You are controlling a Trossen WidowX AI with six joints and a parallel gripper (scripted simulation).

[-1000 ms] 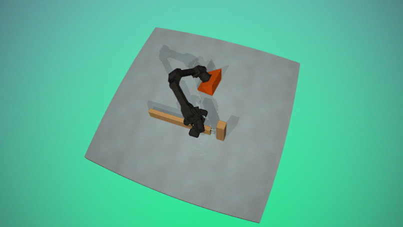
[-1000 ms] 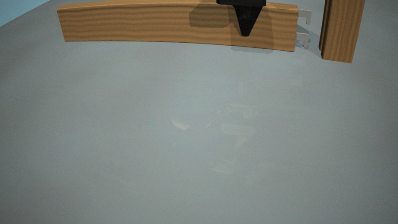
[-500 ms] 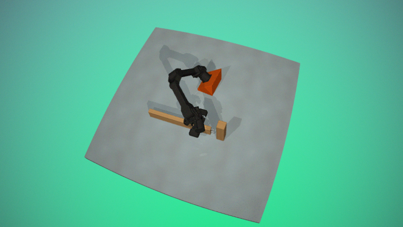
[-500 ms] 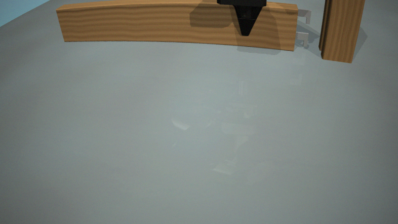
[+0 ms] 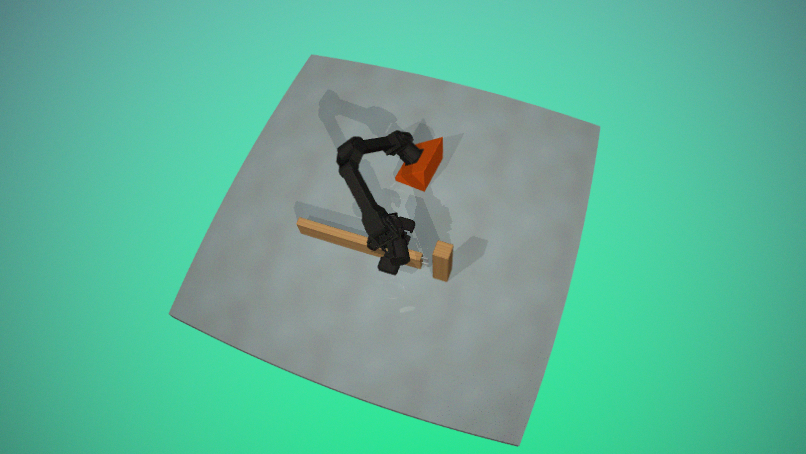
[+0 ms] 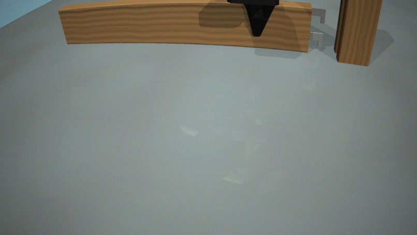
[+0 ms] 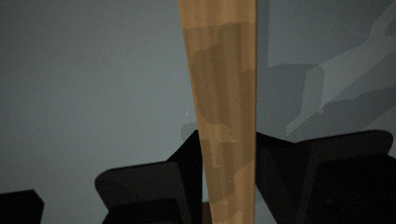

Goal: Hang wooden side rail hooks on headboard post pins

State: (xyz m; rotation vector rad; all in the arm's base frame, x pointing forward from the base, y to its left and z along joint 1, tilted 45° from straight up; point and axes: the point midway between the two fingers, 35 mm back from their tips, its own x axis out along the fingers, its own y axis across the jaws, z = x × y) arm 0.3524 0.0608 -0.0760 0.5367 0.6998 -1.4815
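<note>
Now: gripper tip 10 mm past the headboard post, 150 mm to the right of it and 60 mm below it.
</note>
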